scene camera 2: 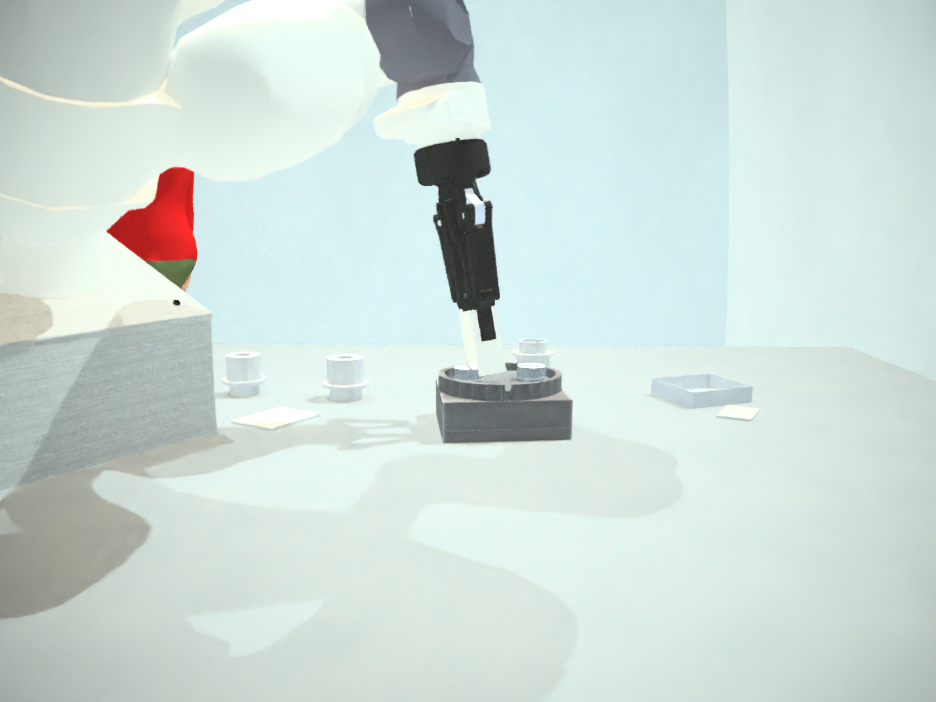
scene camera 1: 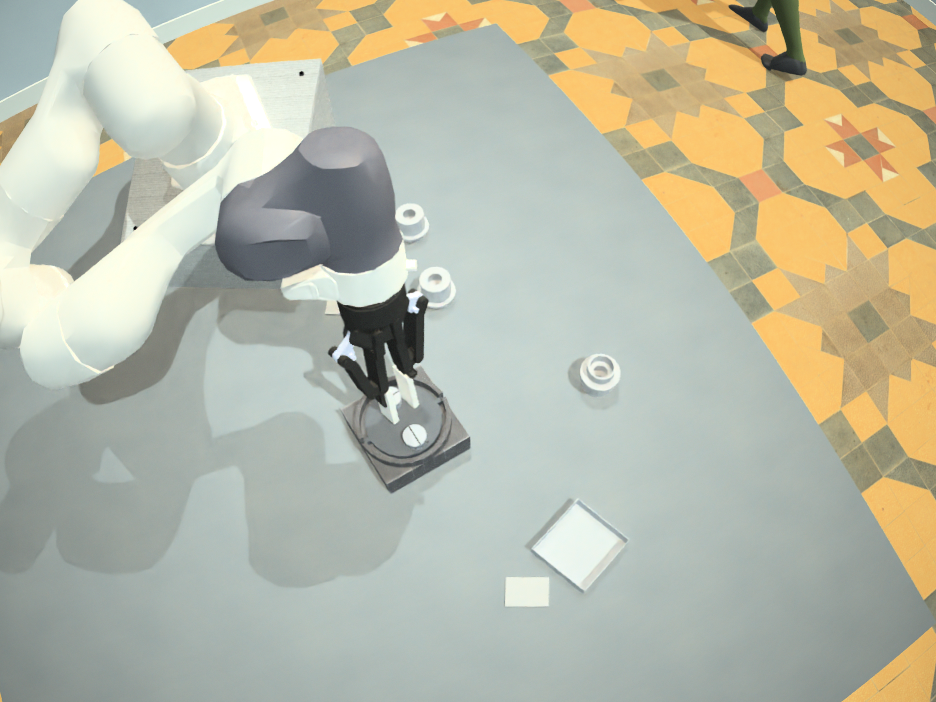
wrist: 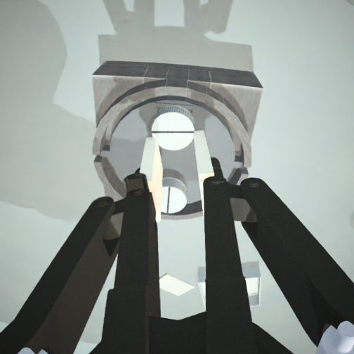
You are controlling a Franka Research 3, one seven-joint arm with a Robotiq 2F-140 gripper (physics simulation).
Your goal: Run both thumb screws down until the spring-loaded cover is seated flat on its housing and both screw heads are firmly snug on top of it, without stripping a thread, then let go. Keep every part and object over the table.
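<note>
The dark square housing [scene camera 1: 429, 473] [scene camera 2: 506, 420] [wrist: 115, 86] stands on the table, with a round grey cover [scene camera 1: 389, 439] [wrist: 129, 135] inside its raised ring. My gripper [scene camera 1: 402, 412] [wrist: 176, 150] points down, slightly tilted, and is shut on the robot-side thumb screw [scene camera 1: 391, 395] [scene camera 2: 465, 372] [wrist: 172, 131], one white fingertip on each side of its slotted head. The other thumb screw [scene camera 1: 414, 435] [scene camera 2: 531, 371] [wrist: 170, 200] stands free across the cover. Both heads rise slightly above the ring in the second scene view. Any gap beneath the heads or cover is hidden.
Two white flanged cylinders [scene camera 1: 436, 285] [scene camera 1: 411, 221] stand near the robot base, and another [scene camera 1: 600, 371] stands right of the housing. A shallow tray [scene camera 1: 606, 565] [scene camera 2: 669, 394] and a pale card [scene camera 1: 526, 591] [scene camera 2: 737, 412] lie beyond. Another card [scene camera 2: 276, 417] lies near the base.
</note>
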